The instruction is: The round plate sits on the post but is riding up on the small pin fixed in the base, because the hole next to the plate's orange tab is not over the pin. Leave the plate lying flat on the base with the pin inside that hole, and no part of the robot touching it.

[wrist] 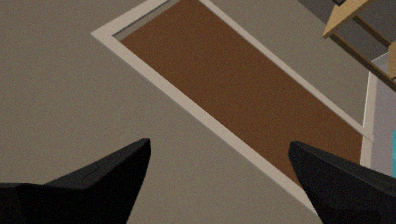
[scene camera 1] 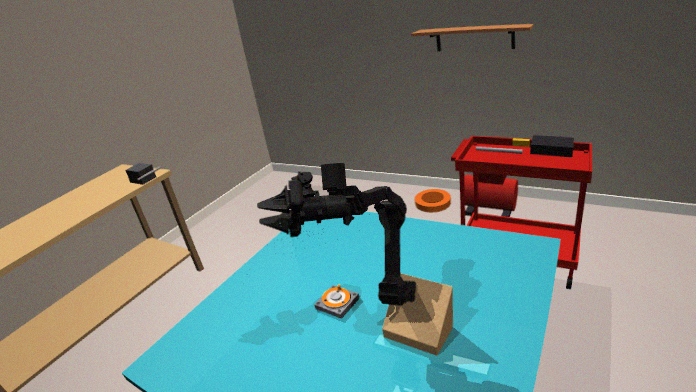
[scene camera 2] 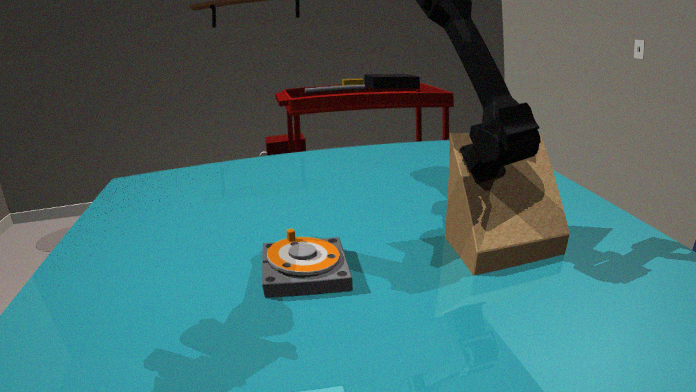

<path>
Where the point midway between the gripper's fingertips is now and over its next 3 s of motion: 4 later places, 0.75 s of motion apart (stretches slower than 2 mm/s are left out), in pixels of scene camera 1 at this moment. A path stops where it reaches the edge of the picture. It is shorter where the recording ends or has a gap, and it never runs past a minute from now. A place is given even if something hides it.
My gripper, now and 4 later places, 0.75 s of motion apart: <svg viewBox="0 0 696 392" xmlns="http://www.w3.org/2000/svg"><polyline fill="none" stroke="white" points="258,213 243,320 255,325 314,284 341,280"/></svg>
</path>
